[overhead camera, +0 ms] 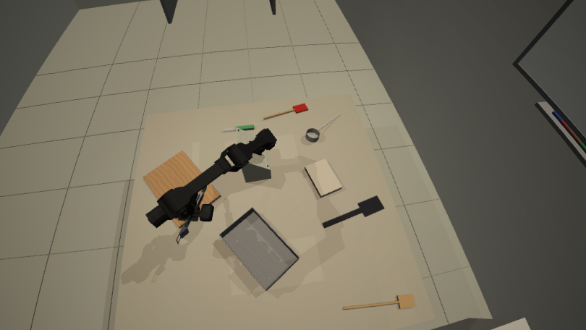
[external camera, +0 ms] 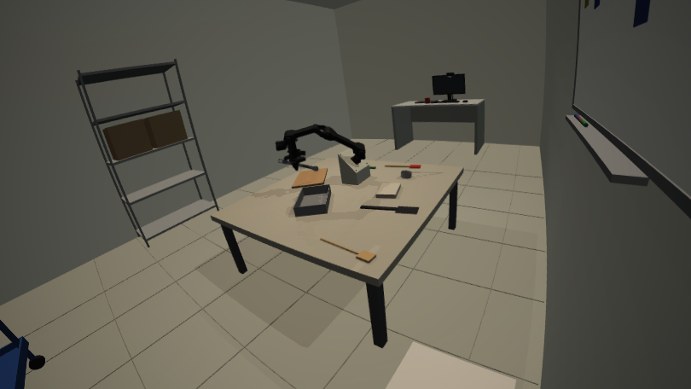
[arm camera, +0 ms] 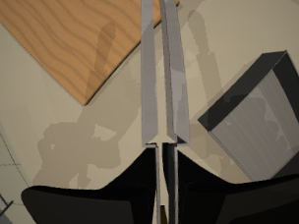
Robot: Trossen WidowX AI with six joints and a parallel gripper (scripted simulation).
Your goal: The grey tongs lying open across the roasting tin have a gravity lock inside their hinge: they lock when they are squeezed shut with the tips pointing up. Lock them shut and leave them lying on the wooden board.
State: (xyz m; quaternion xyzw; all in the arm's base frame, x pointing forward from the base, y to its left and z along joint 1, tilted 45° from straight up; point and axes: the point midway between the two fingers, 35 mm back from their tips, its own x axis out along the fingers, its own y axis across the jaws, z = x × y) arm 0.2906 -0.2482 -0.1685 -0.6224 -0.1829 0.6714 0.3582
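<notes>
Right now my gripper tip is 250 mm past the wooden board, 150 mm above it and 110 mm to the left of it. The rest, counted from my gripper tip: roasting tin (230 mm to the left, 140 mm ahead, 130 mm below); block (600 mm to the left, 140 mm below, 130 mm behind); green-handled tool (550 mm behind, 220 mm to the left, 150 mm below).
</notes>
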